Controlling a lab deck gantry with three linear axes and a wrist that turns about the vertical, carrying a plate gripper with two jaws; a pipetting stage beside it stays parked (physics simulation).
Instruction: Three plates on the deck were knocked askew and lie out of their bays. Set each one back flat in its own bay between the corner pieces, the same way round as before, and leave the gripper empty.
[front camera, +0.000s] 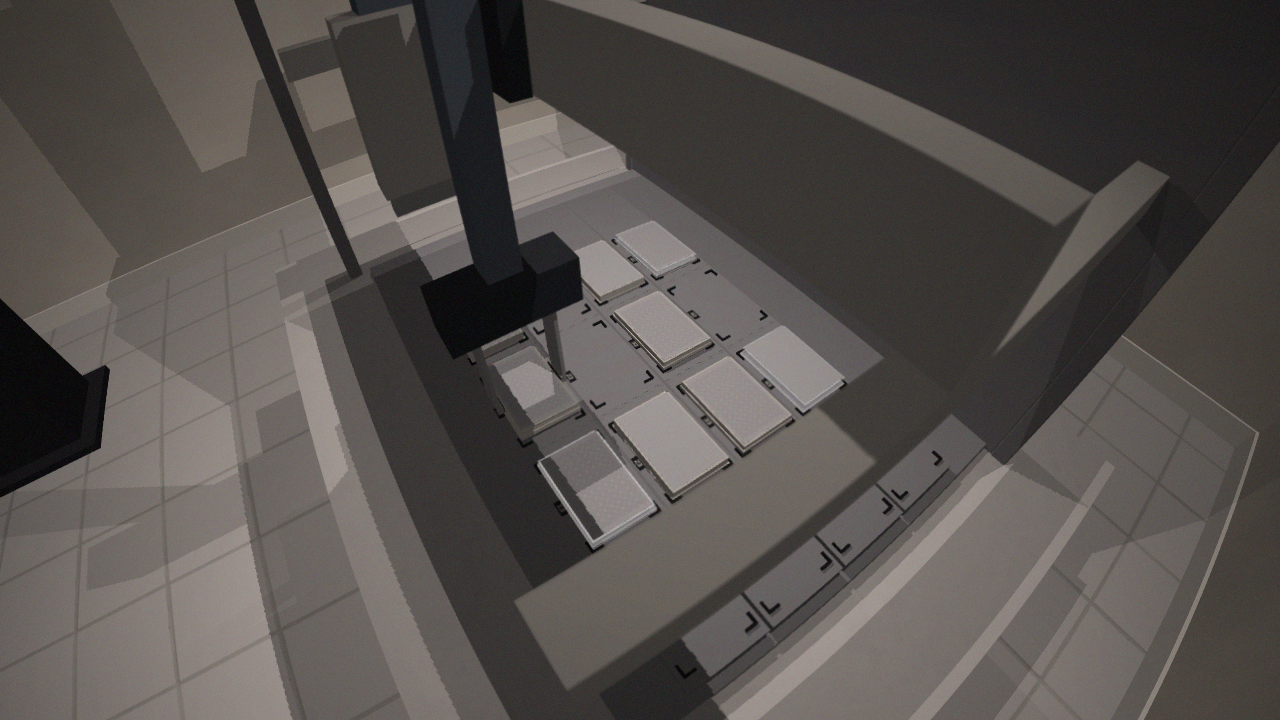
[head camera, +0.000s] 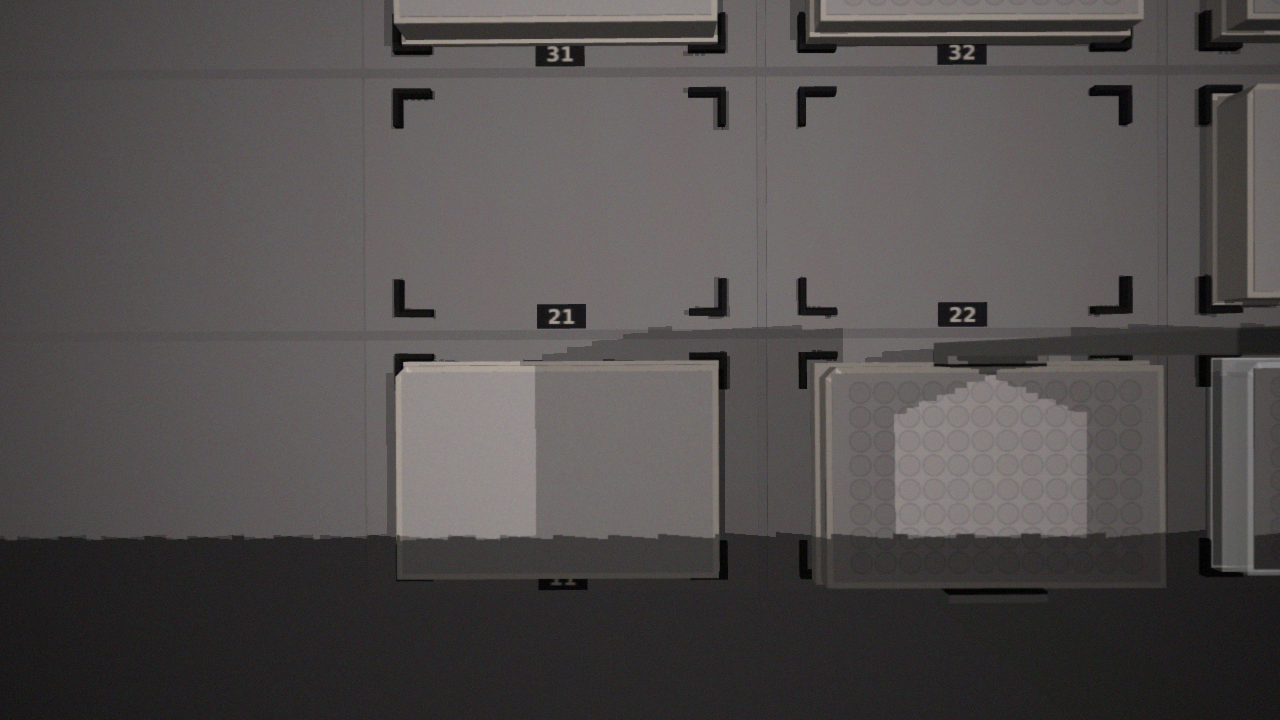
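Where they show: gripper, fingertip midpoint: (front camera: 527, 388) (head camera: 981, 473); robot's base, link origin: (head camera: 406, 571).
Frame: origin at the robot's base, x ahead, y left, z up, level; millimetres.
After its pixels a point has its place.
Observation:
The gripper (front camera: 526, 394) @[y 42, x 226, z 16 mm] (head camera: 995, 479) @[y 42, x 226, z 16 mm] is shut on a round-welled plate (front camera: 537, 385) @[y 54, x 235, z 23 mm] (head camera: 990, 465) @[y 46, x 225, z 23 mm], one jaw at each long side. The plate looks level and square to the deck, a little above bay 12, whose left corner piece (head camera: 803, 559) @[y 5, x 162, z 3 mm] shows beside it. Its right corner pieces are hidden below the plate. A plain plate (head camera: 556, 465) @[y 46, x 64, z 14 mm] sits square in bay 11, mostly hidden in the front view. A clear-edged plate (front camera: 597, 488) @[y 42, x 400, z 14 mm] (head camera: 1239, 465) @[y 44, x 330, z 11 mm] sits to the right of bay 12. The other plates in the front view look square in their bays.
Bays 21 (head camera: 561, 316) @[y 104, x 64, z 0 mm] and 22 (head camera: 962, 314) @[y 104, x 228, z 0 mm] hold no plate. Plates stand in bays 31 (head camera: 554, 8) @[y 221, x 64, z 14 mm] and 32 (front camera: 662, 327) @[y 254, x 235, z 14 mm] (head camera: 980, 13) @[y 218, x 227, z 14 mm]. Another plate (front camera: 671, 441) @[y 149, x 397, z 14 mm] (head camera: 1262, 192) @[y 149, x 335, z 14 mm] stands right of bay 22. A pale beam (front camera: 698, 546) @[y -32, x 622, z 400 mm] crosses the front view near the deck.

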